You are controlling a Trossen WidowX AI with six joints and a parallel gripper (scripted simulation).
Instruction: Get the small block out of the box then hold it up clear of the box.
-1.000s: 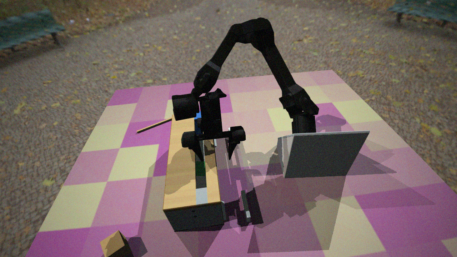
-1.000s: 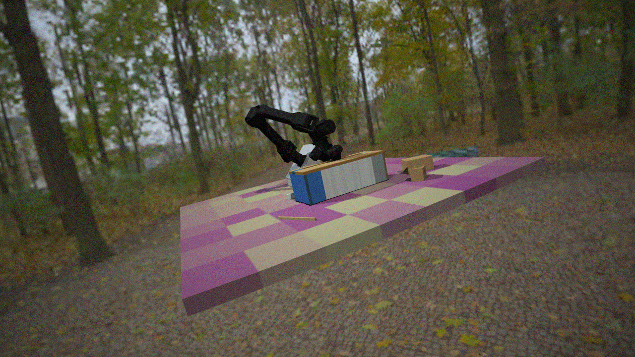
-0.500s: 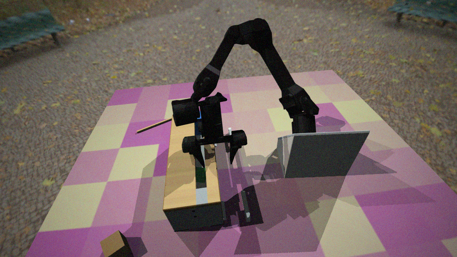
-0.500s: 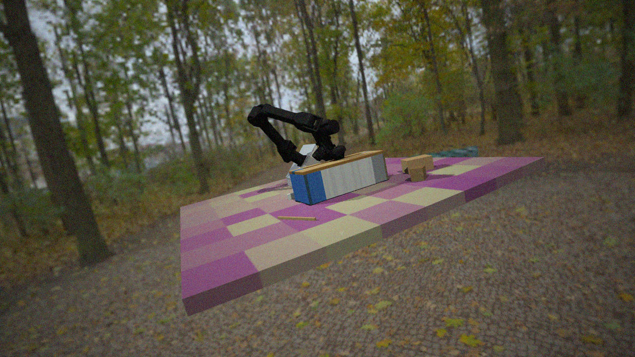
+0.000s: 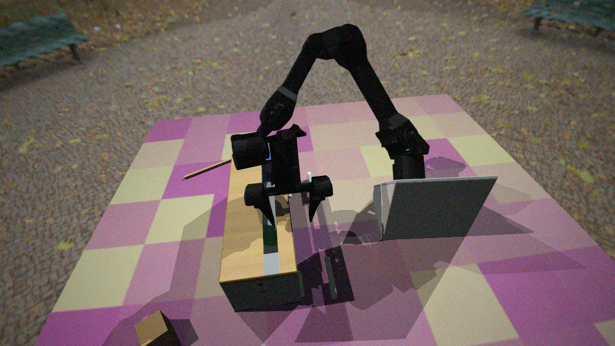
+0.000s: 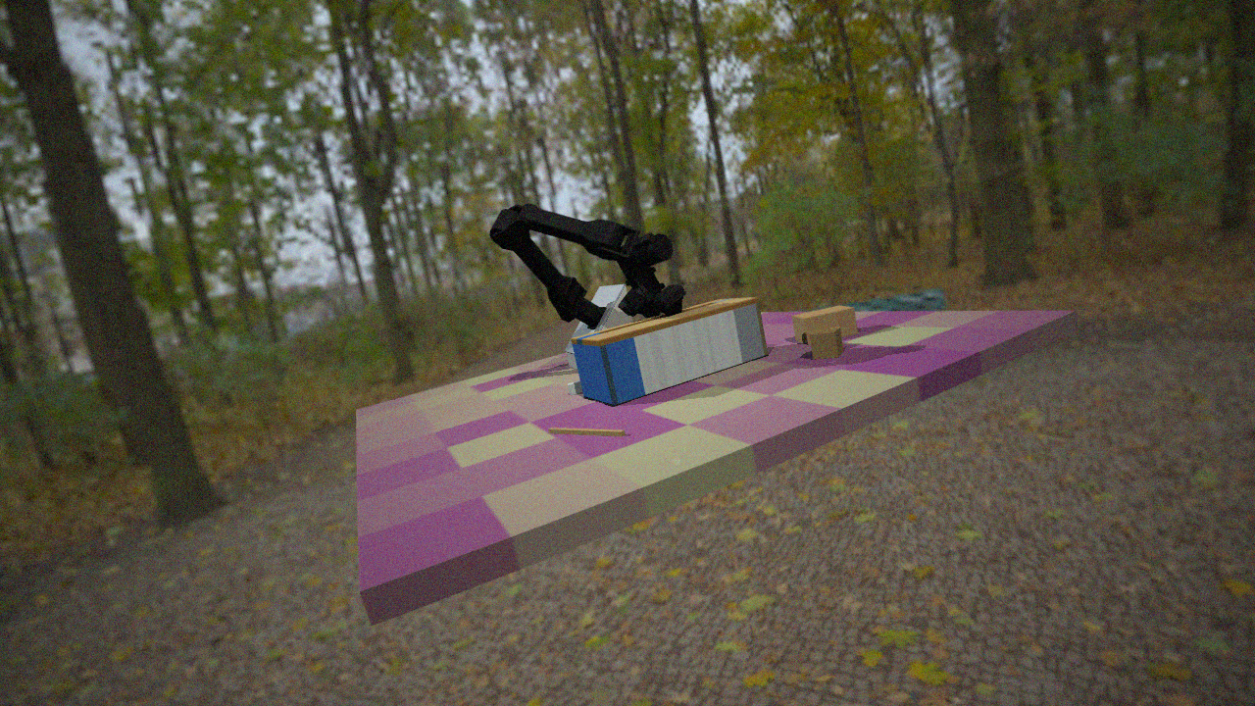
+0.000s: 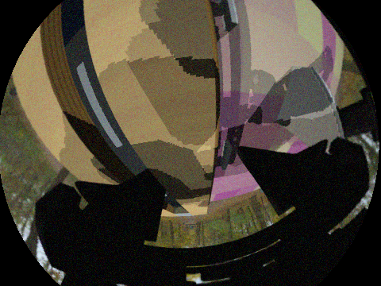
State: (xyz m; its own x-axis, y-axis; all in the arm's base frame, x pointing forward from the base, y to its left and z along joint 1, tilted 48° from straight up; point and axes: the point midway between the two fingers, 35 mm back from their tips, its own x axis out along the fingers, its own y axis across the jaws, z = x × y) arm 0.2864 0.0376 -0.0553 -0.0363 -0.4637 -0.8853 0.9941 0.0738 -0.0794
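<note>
The green block is 5 cm ahead of my gripper tip and 3 cm to the left of it. Round my gripper tip: long box 4 cm to the right, 4 cm ahead, 3 cm below; then tan cube 27 cm ahead, 21 cm to the left, 6 cm below; then thin wooden stick 31 cm to the right, 30 cm ahead, 9 cm below.
</note>
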